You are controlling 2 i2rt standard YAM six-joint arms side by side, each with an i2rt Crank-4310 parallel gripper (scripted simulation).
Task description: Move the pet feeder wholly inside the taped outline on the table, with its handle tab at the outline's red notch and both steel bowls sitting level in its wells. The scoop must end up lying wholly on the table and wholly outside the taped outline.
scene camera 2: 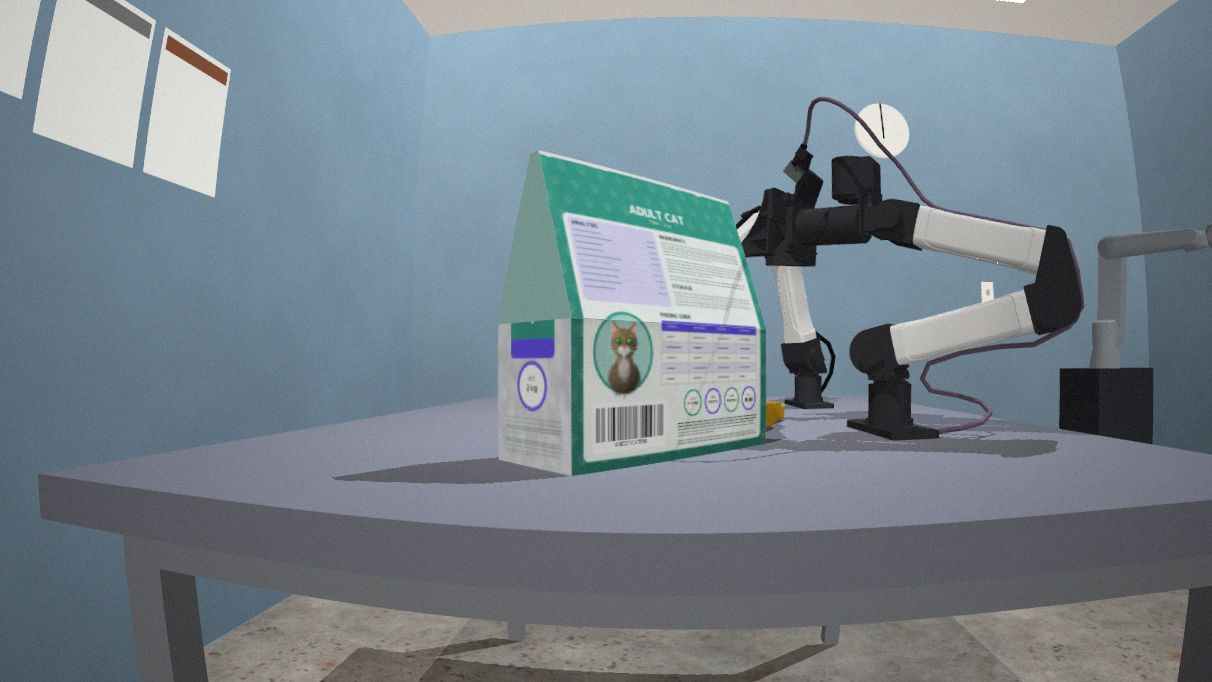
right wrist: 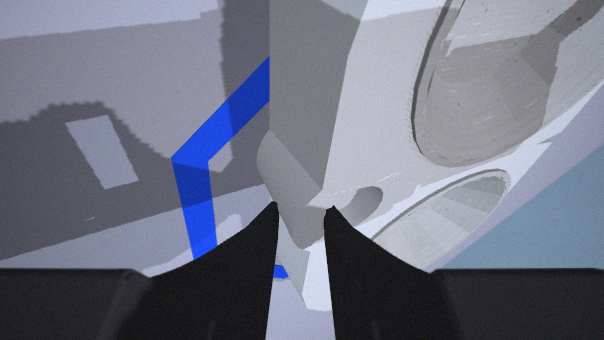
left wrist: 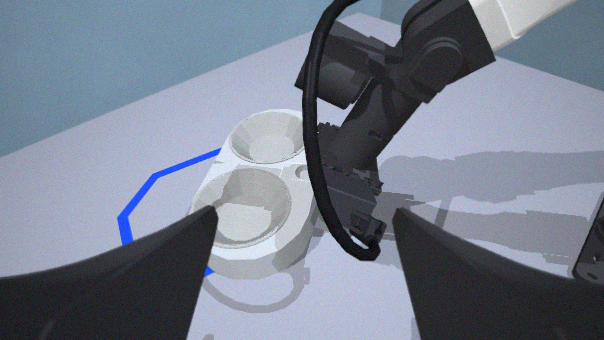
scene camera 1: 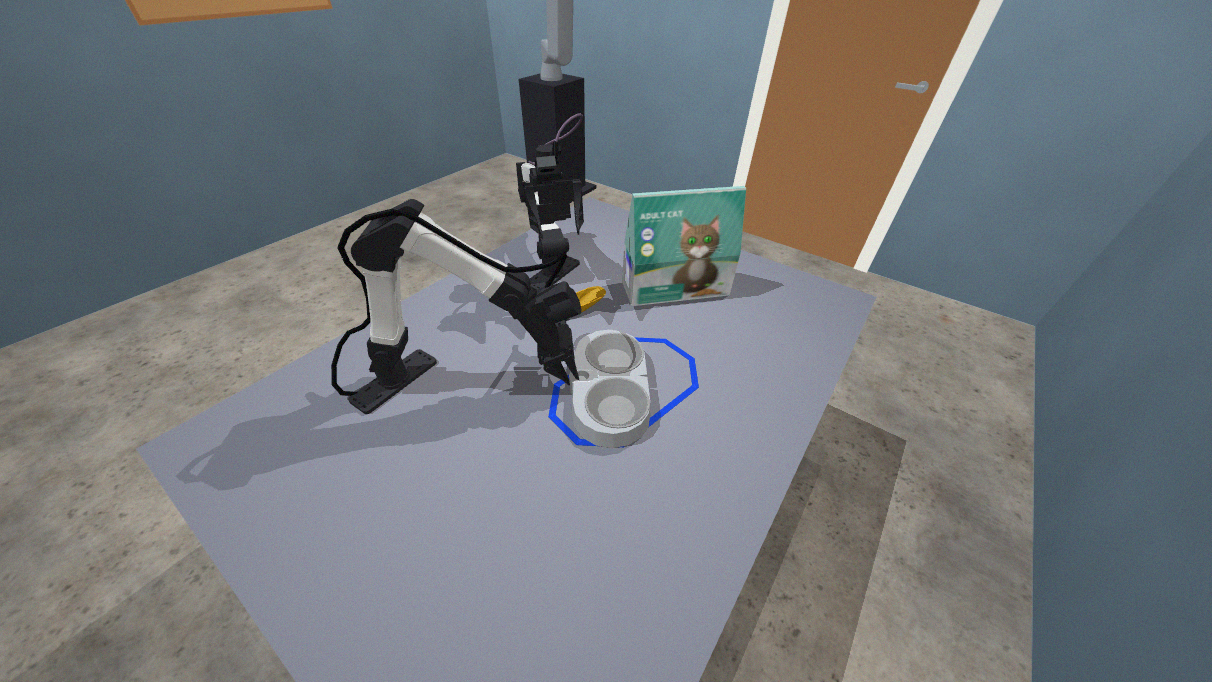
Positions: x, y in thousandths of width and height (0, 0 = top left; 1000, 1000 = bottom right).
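My left gripper (scene camera 2: 620, 378) is visible to me, and I find it again at (left wrist: 506, 622) and (scene camera 1: 462, 344). As for my right gripper (scene camera 1: 474, 559), I can see it at (right wrist: 499, 607) too, and the left wrist catches that gripper as well (left wrist: 527, 522). There is also a pet feeder (scene camera 1: 495, 639), which appears at (right wrist: 565, 254) and at (left wrist: 456, 749). Scene camera 2 does not show the feeder, hidden by a cat food bag.
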